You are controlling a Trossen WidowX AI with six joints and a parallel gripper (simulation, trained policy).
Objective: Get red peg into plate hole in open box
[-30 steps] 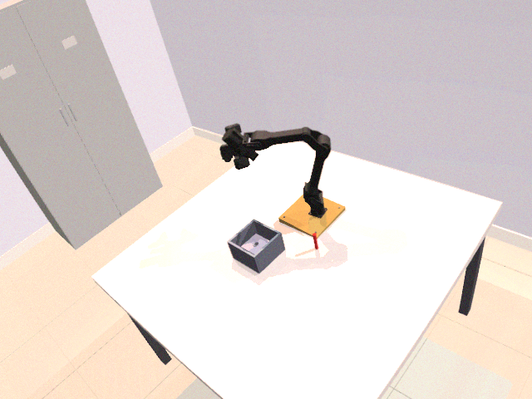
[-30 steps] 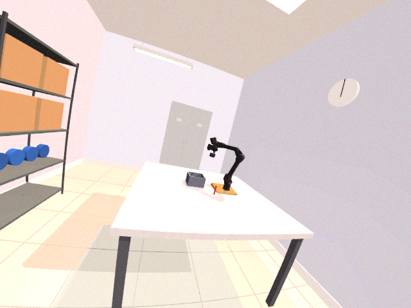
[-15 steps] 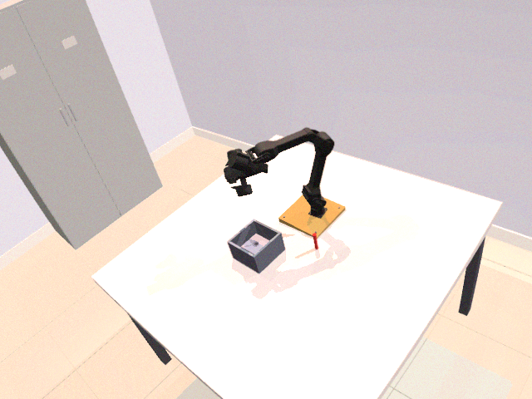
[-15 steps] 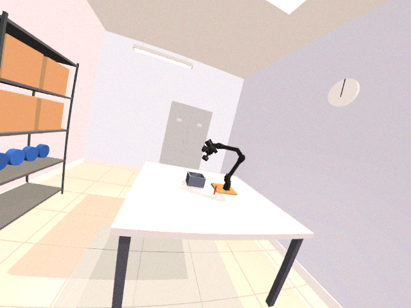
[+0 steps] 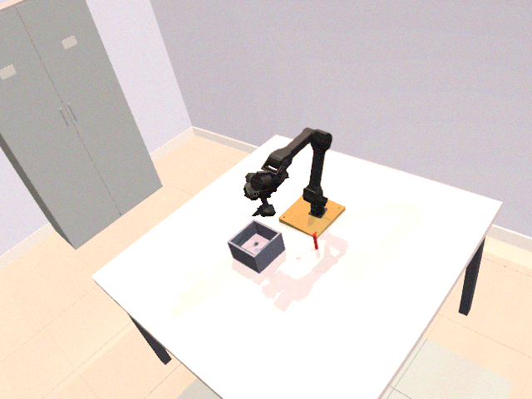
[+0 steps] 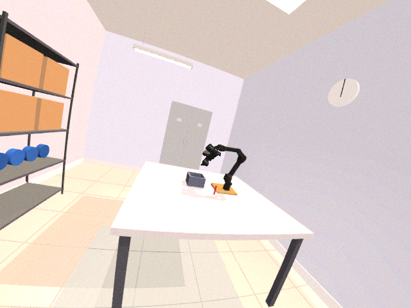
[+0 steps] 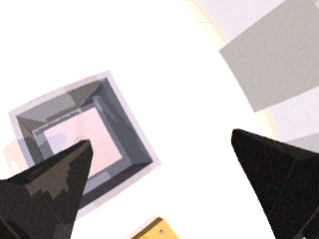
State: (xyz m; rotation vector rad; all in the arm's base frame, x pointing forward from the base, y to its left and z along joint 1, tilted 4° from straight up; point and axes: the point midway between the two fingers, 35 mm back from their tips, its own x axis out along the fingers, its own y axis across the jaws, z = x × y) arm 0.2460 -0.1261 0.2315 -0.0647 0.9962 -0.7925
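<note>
My gripper tip is now 23 cm to the right of the red peg, 18 cm above it and 8 cm past it. From my gripper tip the other things lie so: plate 18 cm below, 4 cm ahead, 2 cm to the left; grey box 20 cm below, 4 cm ahead, 2 cm to the left.
</note>
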